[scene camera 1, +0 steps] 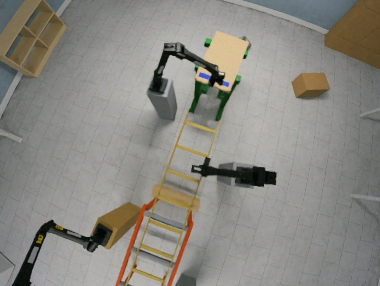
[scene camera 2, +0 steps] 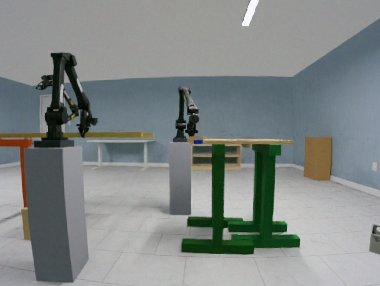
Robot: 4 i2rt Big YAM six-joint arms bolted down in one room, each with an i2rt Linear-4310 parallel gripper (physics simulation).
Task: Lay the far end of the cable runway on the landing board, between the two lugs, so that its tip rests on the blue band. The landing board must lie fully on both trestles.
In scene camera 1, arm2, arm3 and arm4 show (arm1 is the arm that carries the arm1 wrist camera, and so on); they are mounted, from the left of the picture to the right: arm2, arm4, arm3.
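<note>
The cable runway (scene camera 1: 201, 127) (scene camera 2: 107, 134) is a yellow ladder. Its far end stands apart from the landing board (scene camera 1: 227, 52) (scene camera 2: 240, 141), with a gap in scene camera 2. The board lies flat across two green trestles (scene camera 1: 237, 80) (scene camera 2: 218, 190). Its blue band (scene camera 1: 204, 76) (scene camera 2: 198, 142) is at the runway-side end, partly hidden by arm4. The lugs cannot be made out clearly. Arm4's gripper (scene camera 1: 218, 80) is at the band; its fingers cannot be read. Arm3's gripper (scene camera 1: 196, 169) is beside the runway, fingers unclear. Arm2's gripper and arm1 do not show in scene camera 1.
An orange support (scene camera 1: 132, 242) (scene camera 2: 24, 175) stands under the runway. Grey pedestals (scene camera 1: 165, 102) (scene camera 2: 55, 215) carry arms on either side. A brown carton (scene camera 1: 310, 85) lies at the right. A wooden shelf (scene camera 1: 36, 40) and a brown cabinet (scene camera 1: 360, 32) stand by the walls.
</note>
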